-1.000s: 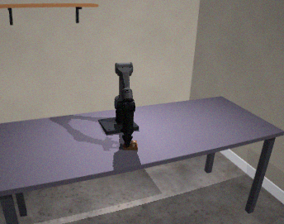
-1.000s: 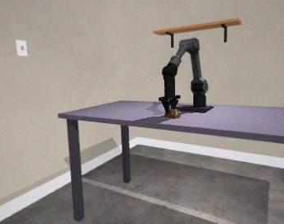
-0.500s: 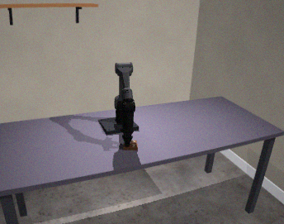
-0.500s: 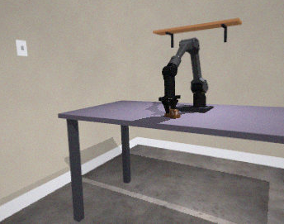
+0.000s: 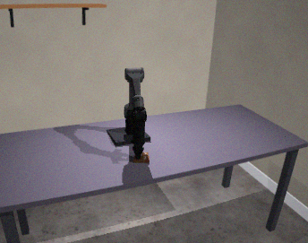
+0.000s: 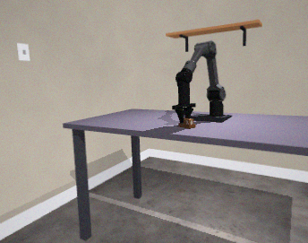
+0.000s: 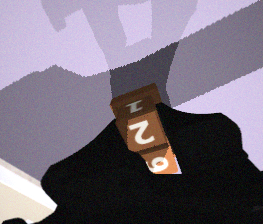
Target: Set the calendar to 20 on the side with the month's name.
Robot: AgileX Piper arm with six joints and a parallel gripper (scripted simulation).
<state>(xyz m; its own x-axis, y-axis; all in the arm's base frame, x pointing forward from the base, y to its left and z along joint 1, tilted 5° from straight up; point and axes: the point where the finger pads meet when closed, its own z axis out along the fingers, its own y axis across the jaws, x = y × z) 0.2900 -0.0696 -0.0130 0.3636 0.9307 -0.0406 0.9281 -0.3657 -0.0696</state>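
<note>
The brown tray lies 2 cm to the left of my hand and 2 cm below it.
</note>
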